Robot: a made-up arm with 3 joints. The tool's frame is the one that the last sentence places.
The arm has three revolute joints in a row. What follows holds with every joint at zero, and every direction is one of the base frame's.
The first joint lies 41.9 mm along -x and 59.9 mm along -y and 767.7 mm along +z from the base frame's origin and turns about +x.
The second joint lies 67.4 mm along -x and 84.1 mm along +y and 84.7 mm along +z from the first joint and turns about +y.
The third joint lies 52.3 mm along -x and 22.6 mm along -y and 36 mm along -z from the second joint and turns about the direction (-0.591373, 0.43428, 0.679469).
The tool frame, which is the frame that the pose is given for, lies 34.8 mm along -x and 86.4 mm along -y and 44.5 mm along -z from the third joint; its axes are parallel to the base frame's.
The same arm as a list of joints. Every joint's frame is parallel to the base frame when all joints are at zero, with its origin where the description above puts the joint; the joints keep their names.
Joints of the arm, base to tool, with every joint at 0 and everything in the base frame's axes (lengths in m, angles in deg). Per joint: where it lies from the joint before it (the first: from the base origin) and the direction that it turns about. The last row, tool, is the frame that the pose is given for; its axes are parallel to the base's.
joint 1: xyz -0.0419 -0.0599 0.7677 axis 1 0 0
joint 2: xyz -0.0674 0.0841 0.0847 axis 0 1 0
joint 3: xyz -0.0523 -0.0226 -0.0360 axis -0.591373 0.43428 0.679469
tool: xyz -0.0348 -0.0864 -0.0445

